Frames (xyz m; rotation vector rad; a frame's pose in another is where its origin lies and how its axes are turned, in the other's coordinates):
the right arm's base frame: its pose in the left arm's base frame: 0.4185 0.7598 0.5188 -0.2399 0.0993 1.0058
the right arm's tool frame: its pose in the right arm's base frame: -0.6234 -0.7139 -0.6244 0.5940 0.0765 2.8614
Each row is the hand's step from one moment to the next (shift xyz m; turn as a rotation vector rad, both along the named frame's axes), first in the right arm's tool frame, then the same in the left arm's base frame.
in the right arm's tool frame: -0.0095 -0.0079 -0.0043 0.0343 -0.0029 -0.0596
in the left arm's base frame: 0.0000 0.0077 -0.0106 -0.0361 -0.0494 -0.0315
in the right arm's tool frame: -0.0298 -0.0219 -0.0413 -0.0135 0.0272 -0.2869
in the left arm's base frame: -0.0030 0.0068 -0.0549 -0.0236 -0.1699 -0.2320
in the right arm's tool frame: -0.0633 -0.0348 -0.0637 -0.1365 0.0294 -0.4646
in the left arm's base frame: 0.0064 0.0203 -0.0939 0.0289 -0.2051 -0.4387
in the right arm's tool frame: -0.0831 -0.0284 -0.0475 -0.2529 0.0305 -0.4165
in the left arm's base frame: 0.0273 0.0357 -0.0892 0.1171 -0.1176 -0.4591
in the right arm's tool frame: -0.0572 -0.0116 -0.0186 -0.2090 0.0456 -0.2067
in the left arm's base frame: 0.0270 0.0273 -0.0477 0.1363 -0.0338 -0.2622
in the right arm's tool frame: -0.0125 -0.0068 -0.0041 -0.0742 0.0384 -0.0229
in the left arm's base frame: 0.0029 0.0087 -0.0116 0.0734 0.0018 -0.0459
